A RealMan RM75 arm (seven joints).
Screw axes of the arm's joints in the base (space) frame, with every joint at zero. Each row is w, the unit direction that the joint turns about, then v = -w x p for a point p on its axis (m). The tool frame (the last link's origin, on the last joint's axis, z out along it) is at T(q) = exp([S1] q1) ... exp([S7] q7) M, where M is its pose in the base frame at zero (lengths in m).
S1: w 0 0 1 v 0 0 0
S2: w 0 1 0 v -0.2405 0 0
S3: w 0 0 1 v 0 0 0
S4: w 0 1 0 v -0.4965 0 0
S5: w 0 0 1 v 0 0 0
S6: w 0 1 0 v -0.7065 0 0
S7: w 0 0 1 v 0 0 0
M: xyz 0 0 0.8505 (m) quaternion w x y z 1 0 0 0
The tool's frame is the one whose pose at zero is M.
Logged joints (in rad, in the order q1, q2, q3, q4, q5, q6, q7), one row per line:
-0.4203 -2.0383 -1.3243 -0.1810 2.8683 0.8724 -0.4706
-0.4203 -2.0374 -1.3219 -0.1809 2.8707 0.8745 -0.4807
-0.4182 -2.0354 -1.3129 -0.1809 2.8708 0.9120 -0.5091
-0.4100 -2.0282 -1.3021 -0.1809 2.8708 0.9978 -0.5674
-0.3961 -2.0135 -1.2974 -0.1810 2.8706 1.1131 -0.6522
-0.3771 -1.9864 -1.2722 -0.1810 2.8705 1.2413 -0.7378
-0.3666 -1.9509 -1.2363 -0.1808 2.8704 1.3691 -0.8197
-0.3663 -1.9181 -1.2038 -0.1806 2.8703 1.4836 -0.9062
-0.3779 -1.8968 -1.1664 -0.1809 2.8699 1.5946 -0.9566
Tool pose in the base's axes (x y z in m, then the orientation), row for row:
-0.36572 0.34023 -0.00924 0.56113 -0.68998 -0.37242 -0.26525
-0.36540 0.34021 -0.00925 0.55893 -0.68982 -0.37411 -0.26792
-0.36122 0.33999 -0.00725 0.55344 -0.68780 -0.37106 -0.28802
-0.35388 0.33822 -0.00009 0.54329 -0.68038 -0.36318 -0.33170
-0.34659 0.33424 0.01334 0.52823 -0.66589 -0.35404 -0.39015
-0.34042 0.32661 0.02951 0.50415 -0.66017 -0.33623 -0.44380
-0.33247 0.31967 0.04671 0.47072 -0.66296 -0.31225 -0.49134
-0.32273 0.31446 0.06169 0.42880 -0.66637 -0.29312 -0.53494
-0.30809 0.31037 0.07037 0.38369 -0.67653 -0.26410 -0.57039
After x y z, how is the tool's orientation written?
As a quaternion, w x y z.
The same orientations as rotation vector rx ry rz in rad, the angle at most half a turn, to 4 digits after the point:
-1.6256 -0.8774 -0.6249
-1.6267 -0.8822 -0.6318
-1.6257 -0.8770 -0.6808
-1.6151 -0.8621 -0.7874
-1.5909 -0.8458 -0.9321
-1.5937 -0.8117 -1.0713
-1.6241 -0.7649 -1.2037
-1.6635 -0.7318 -1.3354
-1.7246 -0.6732 -1.4540

